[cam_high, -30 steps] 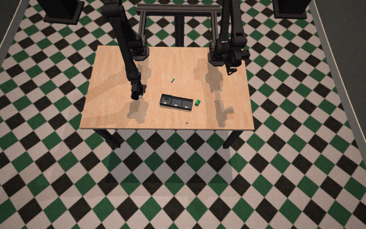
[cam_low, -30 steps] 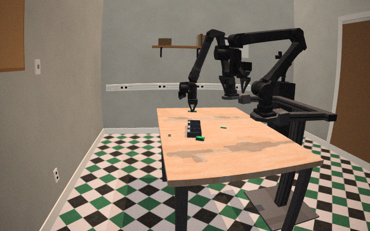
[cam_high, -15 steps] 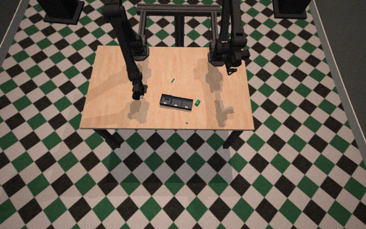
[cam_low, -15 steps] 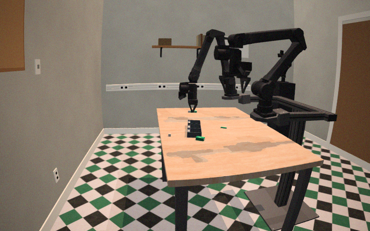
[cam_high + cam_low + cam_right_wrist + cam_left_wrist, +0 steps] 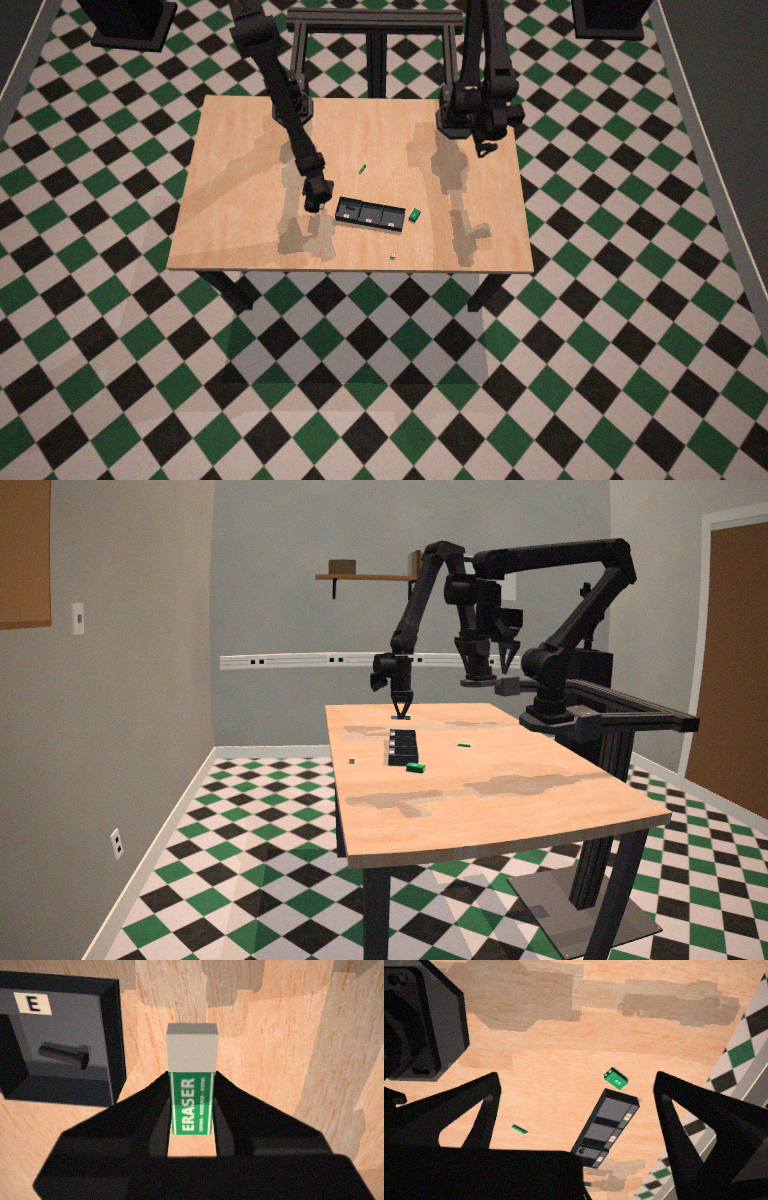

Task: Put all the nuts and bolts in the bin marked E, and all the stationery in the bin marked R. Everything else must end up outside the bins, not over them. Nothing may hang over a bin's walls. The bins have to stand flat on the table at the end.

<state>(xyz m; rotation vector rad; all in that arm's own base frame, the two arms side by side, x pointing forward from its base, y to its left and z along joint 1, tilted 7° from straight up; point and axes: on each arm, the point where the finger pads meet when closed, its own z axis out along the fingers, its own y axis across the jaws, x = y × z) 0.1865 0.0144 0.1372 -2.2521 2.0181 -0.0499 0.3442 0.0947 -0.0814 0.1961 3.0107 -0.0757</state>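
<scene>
Now: right hand 18 cm to the right of the dark bin tray, 5 cm above it and 1 cm short of it. From my right hand the other things lie so: green cylinder: 19 cm behind, 13 cm to the left, 7 cm below; eraser: 1 cm ahead; bolt: 10 cm to the left, 6 cm below, 1 cm behind.
</scene>
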